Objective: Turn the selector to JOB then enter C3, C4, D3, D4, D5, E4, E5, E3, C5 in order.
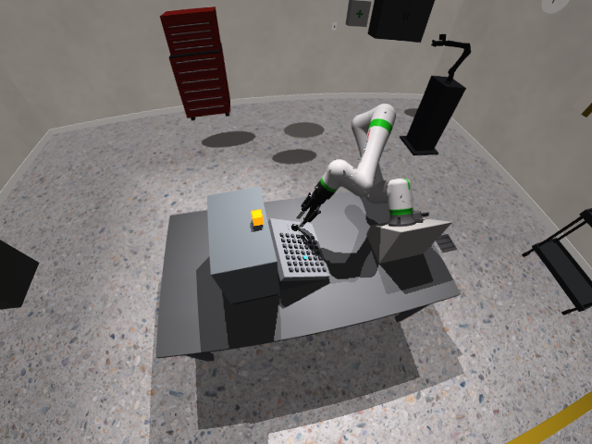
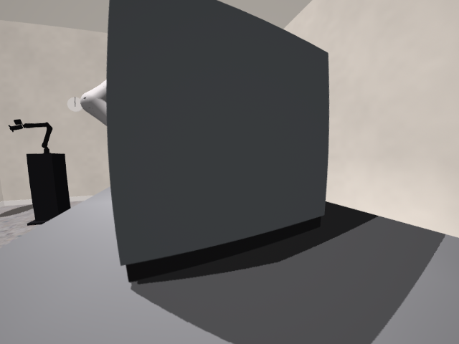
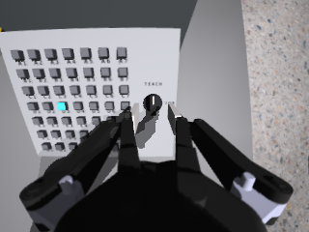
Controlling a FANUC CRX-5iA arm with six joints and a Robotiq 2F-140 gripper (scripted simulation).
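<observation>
The black selector knob is 4 cm ahead of my hand and 6 cm below it. Round my hand: key (2 cm ahead, 20 cm to the left, 7 cm below); then white keypad panel (5 cm ahead, 12 cm to the left, 11 cm below).
</observation>
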